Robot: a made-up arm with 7 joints.
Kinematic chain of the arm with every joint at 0, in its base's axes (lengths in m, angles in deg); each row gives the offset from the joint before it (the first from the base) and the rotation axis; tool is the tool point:
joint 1: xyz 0 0 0 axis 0 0.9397 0.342
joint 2: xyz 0 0 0 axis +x
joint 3: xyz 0 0 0 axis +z
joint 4: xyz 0.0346 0 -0.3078 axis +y
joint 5: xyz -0.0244 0 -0.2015 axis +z
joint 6: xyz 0 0 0 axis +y
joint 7: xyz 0 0 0 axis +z
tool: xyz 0 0 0
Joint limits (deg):
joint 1: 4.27..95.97
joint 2: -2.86..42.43
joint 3: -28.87..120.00
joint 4: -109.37..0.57
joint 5: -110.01..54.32
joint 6: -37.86..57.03
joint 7: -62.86..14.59
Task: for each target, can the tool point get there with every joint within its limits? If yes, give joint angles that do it. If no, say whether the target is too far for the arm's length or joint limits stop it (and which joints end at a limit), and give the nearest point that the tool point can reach.
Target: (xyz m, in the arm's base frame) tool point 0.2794 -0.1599 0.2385
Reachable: no: joint limits stop it (at a limit: joint 1, joint 2, joint 3, joint 4) | nearest point 0.1884 -0.1204 -0.2718 | short by 0.520 m
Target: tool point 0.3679 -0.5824 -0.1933
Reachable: no: too far | nearest point 0.1890 -0.1211 -0.2767 | short by 0.502 m
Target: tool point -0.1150 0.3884 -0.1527
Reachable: yes | joints 40.21 37.91 66.67 -79.76 9.10 5.16 -8.48
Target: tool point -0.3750 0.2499 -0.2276
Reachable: yes | joints 59.00 25.65 59.90 -33.82 32.55 28.41 -37.88
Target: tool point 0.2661 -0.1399 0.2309
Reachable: no: joint limits stop it (at a limit: joint 1, joint 2, joint 3, joint 4) | nearest point 0.1884 -0.1204 -0.2718 | short by 0.509 m
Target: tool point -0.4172 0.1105 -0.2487
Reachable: yes | joints 73.15 15.64 21.62 -41.36 14.62 36.19 -17.75
